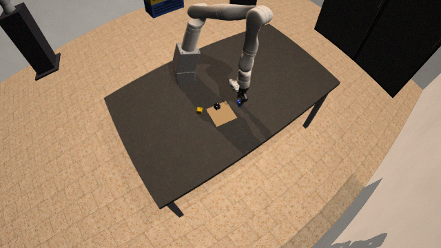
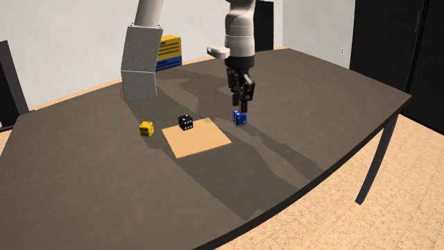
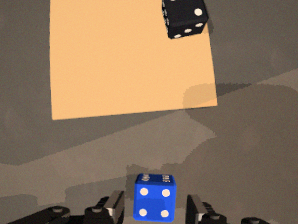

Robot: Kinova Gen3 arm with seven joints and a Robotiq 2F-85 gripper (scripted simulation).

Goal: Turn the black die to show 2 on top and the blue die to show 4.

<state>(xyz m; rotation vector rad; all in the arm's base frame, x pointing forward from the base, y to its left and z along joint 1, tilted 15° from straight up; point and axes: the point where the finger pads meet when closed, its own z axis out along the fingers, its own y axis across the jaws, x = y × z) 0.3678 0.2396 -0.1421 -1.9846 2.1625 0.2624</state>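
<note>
The blue die is 40 mm below my hand. The rest, counted from my hand: yellow die 50 mm behind, 250 mm to the right, 40 mm below; tan mat 20 mm ahead, 140 mm to the right, 50 mm below; black die 30 mm behind, 140 mm to the right, 40 mm below.
</note>
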